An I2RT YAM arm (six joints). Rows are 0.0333 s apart.
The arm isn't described. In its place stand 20 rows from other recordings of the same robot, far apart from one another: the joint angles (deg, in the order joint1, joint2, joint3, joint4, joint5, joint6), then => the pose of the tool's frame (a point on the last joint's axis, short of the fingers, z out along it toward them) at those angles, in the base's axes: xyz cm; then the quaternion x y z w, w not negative.
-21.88 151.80 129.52 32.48 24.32 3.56 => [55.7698, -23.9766, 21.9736, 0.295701, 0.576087, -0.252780, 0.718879]
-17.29 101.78 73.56 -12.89 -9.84 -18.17 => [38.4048, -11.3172, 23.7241, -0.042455, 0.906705, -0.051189, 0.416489]
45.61 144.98 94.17 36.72 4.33 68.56 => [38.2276, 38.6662, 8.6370, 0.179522, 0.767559, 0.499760, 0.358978]
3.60 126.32 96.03 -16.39 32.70 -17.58 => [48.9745, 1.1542, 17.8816, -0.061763, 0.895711, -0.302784, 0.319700]
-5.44 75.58 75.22 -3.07 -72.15 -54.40 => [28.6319, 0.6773, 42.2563, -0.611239, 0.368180, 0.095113, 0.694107]
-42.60 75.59 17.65 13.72 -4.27 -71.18 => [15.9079, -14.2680, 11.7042, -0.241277, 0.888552, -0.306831, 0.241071]
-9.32 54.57 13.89 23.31 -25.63 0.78 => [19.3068, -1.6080, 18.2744, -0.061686, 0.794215, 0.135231, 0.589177]
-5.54 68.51 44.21 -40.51 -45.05 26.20 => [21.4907, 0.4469, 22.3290, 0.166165, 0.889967, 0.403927, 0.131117]
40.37 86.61 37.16 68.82 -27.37 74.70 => [22.4737, 21.2546, 26.4914, -0.018691, 0.593617, 0.742331, 0.310185]
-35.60 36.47 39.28 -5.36 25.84 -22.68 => [11.7321, -10.3077, 33.7644, 0.232812, 0.682510, -0.469185, 0.509749]
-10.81 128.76 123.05 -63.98 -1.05 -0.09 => [46.4801, -8.8085, 25.1908, 0.090338, 0.980140, -0.007766, 0.176364]
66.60 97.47 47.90 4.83 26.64 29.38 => [14.7315, 30.0233, 15.3193, -0.202617, 0.879505, 0.135891, 0.408596]
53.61 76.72 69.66 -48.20 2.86 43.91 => [16.2981, 21.8150, 30.9848, -0.073243, 0.951313, 0.208719, 0.214651]
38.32 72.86 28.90 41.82 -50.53 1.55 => [18.4407, 18.0769, 23.5290, -0.486414, 0.524661, 0.502881, 0.485017]
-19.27 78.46 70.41 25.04 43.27 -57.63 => [28.8102, -12.6572, 42.6461, 0.098231, 0.619652, -0.636389, 0.448765]
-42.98 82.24 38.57 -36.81 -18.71 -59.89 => [16.9332, -14.2185, 14.3076, -0.157919, 0.970627, 0.036964, 0.177704]
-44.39 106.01 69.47 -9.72 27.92 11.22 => [27.2955, -29.0530, 19.3409, 0.499596, 0.754718, -0.317754, 0.282556]
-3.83 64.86 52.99 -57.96 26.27 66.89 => [19.4978, -2.8845, 26.1389, 0.587316, 0.758896, -0.101528, 0.262353]
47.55 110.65 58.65 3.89 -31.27 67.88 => [24.3483, 29.3560, 12.6678, -0.063894, -0.902253, -0.425466, 0.028916]
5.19 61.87 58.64 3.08 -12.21 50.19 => [25.0599, 3.0323, 39.2133, 0.200029, 0.679167, 0.392968, 0.586768]
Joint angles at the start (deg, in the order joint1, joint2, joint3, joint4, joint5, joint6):
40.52 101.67 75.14 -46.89 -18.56 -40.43
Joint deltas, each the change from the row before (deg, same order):
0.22 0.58 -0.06 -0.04 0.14 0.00
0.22 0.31 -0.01 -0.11 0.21 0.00
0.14 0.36 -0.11 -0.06 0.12 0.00
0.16 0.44 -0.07 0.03 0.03 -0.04
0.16 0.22 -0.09 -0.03 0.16 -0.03
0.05 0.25 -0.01 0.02 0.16 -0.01
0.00 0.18 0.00 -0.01 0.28 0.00
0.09 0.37 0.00 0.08 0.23 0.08
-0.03 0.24 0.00 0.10 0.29 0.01
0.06 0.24 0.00 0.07 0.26 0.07
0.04 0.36 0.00 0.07 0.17 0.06
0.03 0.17 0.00 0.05 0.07 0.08
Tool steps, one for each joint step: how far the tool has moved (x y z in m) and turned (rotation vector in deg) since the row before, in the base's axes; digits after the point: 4 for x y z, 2 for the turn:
-0.0003 0.0014 -0.0037 -0.54 0.43 0.18
-0.0006 0.0011 -0.0019 -0.43 0.19 0.16
-0.0004 0.0007 -0.0027 -0.44 0.32 0.11
-0.0003 0.0011 -0.0029 -0.34 0.33 0.19
-0.0006 0.0007 -0.0017 -0.34 0.14 0.15
0.0001 0.0004 -0.0015 -0.27 0.07 0.02
0.0003 0.0000 -0.0011 -0.33 -0.04 -0.07
0.0002 0.0008 -0.0022 -0.36 0.10 -0.04
0.0006 0.0001 -0.0014 -0.30 -0.08 -0.11
0.0002 0.0005 -0.0014 -0.30 -0.02 -0.06
0.0004 0.0005 -0.0021 -0.32 0.13 -0.05
0.0001 0.0003 -0.0010 -0.13 0.07 -0.06

